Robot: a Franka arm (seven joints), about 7 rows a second.
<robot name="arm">
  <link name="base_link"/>
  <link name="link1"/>
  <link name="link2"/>
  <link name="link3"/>
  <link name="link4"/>
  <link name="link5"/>
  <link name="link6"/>
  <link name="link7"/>
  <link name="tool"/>
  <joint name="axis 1" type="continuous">
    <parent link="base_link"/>
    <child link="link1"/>
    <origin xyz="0 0 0.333"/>
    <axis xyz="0 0 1"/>
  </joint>
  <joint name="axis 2" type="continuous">
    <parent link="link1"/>
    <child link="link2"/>
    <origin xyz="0 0 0" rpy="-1.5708 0 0"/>
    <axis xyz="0 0 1"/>
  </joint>
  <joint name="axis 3" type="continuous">
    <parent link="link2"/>
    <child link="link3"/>
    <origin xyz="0 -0.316 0" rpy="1.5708 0 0"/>
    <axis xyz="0 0 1"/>
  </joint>
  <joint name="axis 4" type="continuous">
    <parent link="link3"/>
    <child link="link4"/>
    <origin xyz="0.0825 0 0" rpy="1.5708 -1.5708 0"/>
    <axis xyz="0 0 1"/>
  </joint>
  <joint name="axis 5" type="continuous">
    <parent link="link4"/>
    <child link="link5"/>
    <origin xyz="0.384 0.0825 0" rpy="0 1.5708 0"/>
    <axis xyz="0 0 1"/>
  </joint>
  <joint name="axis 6" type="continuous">
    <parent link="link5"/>
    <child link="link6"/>
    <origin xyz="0 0 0" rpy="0 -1.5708 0"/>
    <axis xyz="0 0 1"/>
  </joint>
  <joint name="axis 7" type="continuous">
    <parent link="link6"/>
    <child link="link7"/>
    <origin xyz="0 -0.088 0" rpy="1.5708 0 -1.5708"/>
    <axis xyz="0 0 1"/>
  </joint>
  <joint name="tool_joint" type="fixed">
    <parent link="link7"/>
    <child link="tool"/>
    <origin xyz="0 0 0.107"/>
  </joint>
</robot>
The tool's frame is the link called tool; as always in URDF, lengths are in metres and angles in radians. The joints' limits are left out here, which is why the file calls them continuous.
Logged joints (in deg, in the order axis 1, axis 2, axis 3, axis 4, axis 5, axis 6, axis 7), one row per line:
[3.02 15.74 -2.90 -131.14 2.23 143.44 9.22]
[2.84 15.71 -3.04 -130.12 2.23 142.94 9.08]
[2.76 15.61 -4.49 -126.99 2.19 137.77 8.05]
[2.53 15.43 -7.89 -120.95 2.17 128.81 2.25]
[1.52 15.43 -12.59 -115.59 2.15 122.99 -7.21]
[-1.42 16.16 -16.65 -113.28 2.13 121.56 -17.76]
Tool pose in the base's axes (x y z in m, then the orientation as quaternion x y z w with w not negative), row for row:
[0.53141 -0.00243 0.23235 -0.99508 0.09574 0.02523 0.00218]
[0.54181 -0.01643 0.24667 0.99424 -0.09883 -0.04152 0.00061]
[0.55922 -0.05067 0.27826 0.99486 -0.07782 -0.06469 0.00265]
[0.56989 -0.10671 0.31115 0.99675 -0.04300 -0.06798 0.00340]
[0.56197 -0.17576 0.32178 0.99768 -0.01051 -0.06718 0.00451]
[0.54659 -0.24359 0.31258 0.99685 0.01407 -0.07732 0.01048]
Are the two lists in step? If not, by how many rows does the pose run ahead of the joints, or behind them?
The pose runs 1 row ahead of the joints: the pose in row i belongs to the joints in row i + 1.
